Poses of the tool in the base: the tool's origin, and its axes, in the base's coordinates. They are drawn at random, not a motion.
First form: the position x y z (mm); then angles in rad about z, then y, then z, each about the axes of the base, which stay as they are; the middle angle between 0 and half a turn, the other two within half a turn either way.
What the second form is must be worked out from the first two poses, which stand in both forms.
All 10 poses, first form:
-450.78, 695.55, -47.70, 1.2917, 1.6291, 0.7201
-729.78, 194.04, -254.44, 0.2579, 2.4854, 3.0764
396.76, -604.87, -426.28, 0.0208, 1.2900, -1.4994
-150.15, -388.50, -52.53, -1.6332, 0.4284, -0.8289
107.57, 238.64, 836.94, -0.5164, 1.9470, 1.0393
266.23, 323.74, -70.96, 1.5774, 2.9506, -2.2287
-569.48, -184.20, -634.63, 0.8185, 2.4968, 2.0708
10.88, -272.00, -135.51, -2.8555, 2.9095, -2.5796
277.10, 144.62, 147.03, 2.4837, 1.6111, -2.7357
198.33, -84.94, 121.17, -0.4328, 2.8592, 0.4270
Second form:
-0.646, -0.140, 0.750, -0.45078; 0.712, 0.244, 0.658, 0.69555; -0.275, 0.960, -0.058, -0.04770; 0, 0, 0, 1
0.748, -0.265, -0.609, -0.72978; -0.304, -0.952, 0.040, 0.19404; -0.590, 0.156, -0.792, -0.25444; 0, 0, 0, 1
0.041, 0.997, 0.069, 0.39676; -0.275, 0.077, -0.958, -0.60487; -0.961, 0.020, 0.277, -0.42628; 0, 0, 0, 1
-0.774, 0.567, 0.281, -0.15015; -0.633, -0.711, -0.306, -0.38850; 0.026, -0.415, 0.910, -0.05253; 0, 0, 0, 1
0.264, -0.842, 0.471, 0.10757; -0.526, 0.284, 0.802, 0.23864; -0.809, -0.459, -0.367, 0.83694; 0, 0, 0, 1
0.787, -0.606, -0.116, 0.26623; -0.617, -0.773, -0.150, 0.32374; 0.001, 0.190, -0.982, -0.07096; 0, 0, 0, 1
-0.379, -0.879, -0.288, -0.56948; -0.829, 0.184, 0.527, -0.18420; -0.411, 0.439, -0.799, -0.63463; 0, 0, 0, 1
-0.940, -0.279, -0.195, 0.01088; -0.259, 0.958, -0.123, -0.27200; 0.221, -0.065, -0.973, -0.13551; 0, 0, 0, 1
0.212, -0.335, -0.918, 0.27710; -0.574, 0.717, -0.395, 0.14462; 0.791, 0.611, -0.040, 0.14703; 0, 0, 0, 1
-0.620, -0.743, 0.254, 0.19833; -0.743, 0.659, 0.115, -0.08494; -0.253, -0.117, -0.960, 0.12117; 0, 0, 0, 1

